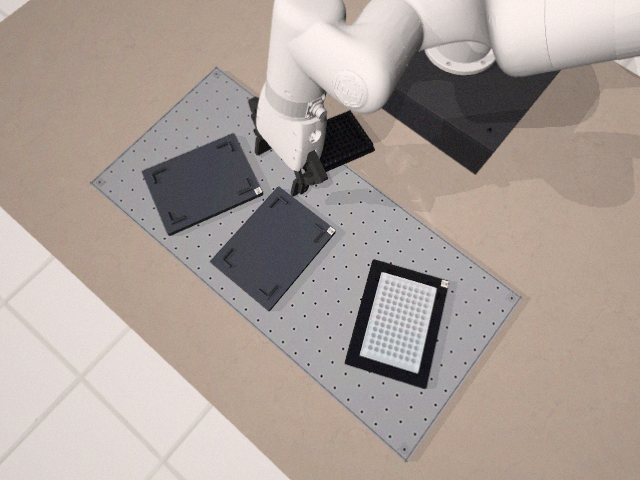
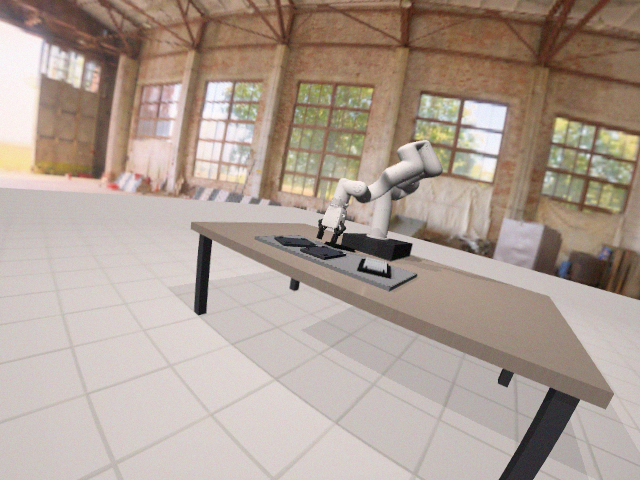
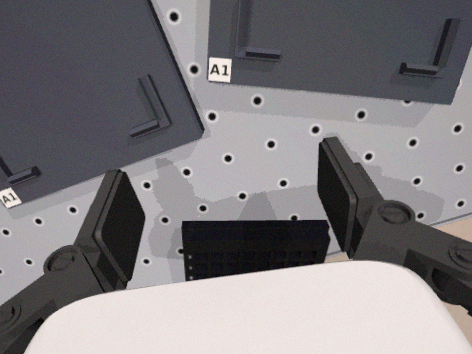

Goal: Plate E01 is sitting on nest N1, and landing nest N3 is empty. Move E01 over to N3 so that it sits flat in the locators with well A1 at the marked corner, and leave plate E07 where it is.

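A white 96-well plate sits inside a black-bordered nest, with a white tag at that nest's upper right corner. The middle dark nest and the far-left dark nest are empty, with corner locators and A1 tags. A black well plate lies by the board's arm-side edge, partly hidden by the gripper. My gripper is open and empty, above the board between that plate and the empty nests. Plate and nest numbers are unreadable.
The grey perforated board carries the nests and lies on the brown table. The arm's black base block stands beyond the board. The arm passes over the table behind the gripper.
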